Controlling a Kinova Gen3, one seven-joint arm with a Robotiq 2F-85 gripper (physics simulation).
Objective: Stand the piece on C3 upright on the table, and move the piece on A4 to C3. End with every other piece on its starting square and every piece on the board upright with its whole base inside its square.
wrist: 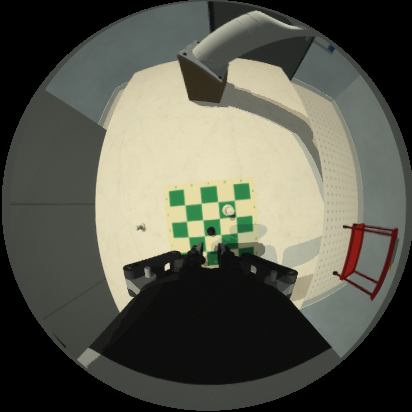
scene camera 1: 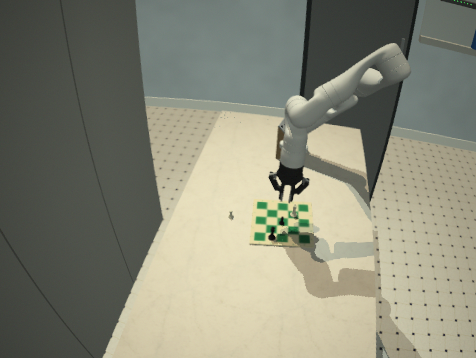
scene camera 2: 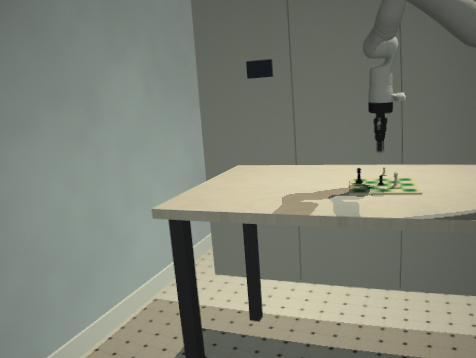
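Seen in the pictures: gripper, fingertip midpoint: (wrist: 209,248) (scene camera 1: 285,200) (scene camera 2: 380,151); arm's base, origin of the base link: (wrist: 207,57).
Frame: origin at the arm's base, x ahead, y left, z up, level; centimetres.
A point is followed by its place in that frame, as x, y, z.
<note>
The board (scene camera 1: 253,228) {47.0, -11.3, -11.8} (scene camera 2: 418,192) {32.0, 8.5, -11.8} (wrist: 168,202) {36.2, -11.6, -11.8} lies on the table. A small black piece (scene camera 1: 282,221) {43.5, -1.7, -10.5} (scene camera 2: 381,180) {42.9, -1.5, -10.3} (wrist: 211,231) {42.7, -1.6, -8.8} stands upright on C3. A pale piece (scene camera 1: 294,212) {39.0, 2.3, -10.0} (scene camera 2: 395,180) {38.6, 2.6, -9.4} (wrist: 228,210) {38.4, 1.8, -6.9} stands upright on D4. A tall black piece (scene camera 1: 272,234) {50.8, -4.6, -9.6} (scene camera 2: 358,176) {50.5, -4.2, -9.5} stands upright on B1; the fingers mostly hide it in the wrist view. A small pale piece (scene camera 1: 231,215) {42.5, -19.6, -11.2} (scene camera 2: 384,171) {41.9, -19.6, -10.9} (wrist: 141,227) {42.2, -19.4, -11.4} stands on the table beyond the board's A side. A4 shows no piece. My gripper (scene camera 1: 286,199) {43.3, -1.6, -0.8} (scene camera 2: 380,149) {43.3, -1.6, -0.8} (wrist: 209,248) {43.3, -1.6, -0.8} is partly open and empty, well above the board.
The table (scene camera 1: 200,280) {71.1, -24.8, -12.4} (scene camera 2: 225,200) {90.4, 17.8, -12.4} (wrist: 150,130) {14.8, -17.9, -12.4} bears the board. The arm's brown mounting block (scene camera 1: 279,142) {5.0, -5.5, -3.9} (wrist: 202,82) {6.2, -1.8, -5.2} stands beyond the row 5 side. A red frame (wrist: 357,245) is off to the right in the wrist view. Arm shadows cross the board's row 1 and 2 area.
</note>
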